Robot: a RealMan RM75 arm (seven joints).
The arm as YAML. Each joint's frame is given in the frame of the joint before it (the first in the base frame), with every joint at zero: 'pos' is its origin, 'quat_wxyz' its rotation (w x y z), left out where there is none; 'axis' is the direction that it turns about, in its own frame. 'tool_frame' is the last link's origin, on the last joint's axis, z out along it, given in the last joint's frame.
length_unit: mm
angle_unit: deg
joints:
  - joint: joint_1
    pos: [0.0, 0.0, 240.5]
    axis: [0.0, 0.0, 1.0]
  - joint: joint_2
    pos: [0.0, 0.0, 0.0]
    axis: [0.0, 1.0, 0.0]
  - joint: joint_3
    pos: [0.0, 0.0, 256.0]
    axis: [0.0, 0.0, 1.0]
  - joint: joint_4
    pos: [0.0, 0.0, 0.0]
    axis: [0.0, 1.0, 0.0]
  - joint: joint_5
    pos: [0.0, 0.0, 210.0]
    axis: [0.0, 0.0, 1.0]
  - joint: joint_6
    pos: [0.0, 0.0, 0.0]
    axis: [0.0, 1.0, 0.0]
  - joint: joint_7
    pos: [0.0, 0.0, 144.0]
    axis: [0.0, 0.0, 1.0]
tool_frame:
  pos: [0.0, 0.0, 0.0]
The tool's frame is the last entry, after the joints.
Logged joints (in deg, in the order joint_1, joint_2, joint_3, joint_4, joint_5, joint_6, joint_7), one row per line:
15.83 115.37 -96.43 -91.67 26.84 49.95 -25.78
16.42 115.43 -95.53 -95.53 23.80 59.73 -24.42
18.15 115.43 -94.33 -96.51 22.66 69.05 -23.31
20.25 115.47 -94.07 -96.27 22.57 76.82 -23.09
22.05 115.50 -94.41 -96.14 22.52 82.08 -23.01
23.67 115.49 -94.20 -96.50 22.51 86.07 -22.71
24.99 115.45 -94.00 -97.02 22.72 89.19 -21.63
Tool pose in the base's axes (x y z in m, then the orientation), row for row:
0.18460 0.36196 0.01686 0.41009 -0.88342 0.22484 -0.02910
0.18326 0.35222 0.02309 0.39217 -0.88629 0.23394 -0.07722
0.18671 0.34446 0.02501 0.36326 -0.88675 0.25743 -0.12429
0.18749 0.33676 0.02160 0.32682 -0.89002 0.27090 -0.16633
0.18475 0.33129 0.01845 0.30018 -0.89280 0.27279 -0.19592
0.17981 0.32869 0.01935 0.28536 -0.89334 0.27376 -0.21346
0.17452 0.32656 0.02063 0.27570 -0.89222 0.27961 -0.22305
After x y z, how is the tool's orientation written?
As a quaternion, w x y z.
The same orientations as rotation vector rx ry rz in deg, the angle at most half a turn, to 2 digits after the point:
-127.45 32.44 -4.20
-128.93 34.03 -11.23
-130.77 37.96 -18.33
-133.58 40.66 -24.96
-135.77 41.48 -29.79
-136.87 41.94 -32.70
-137.37 43.05 -34.34

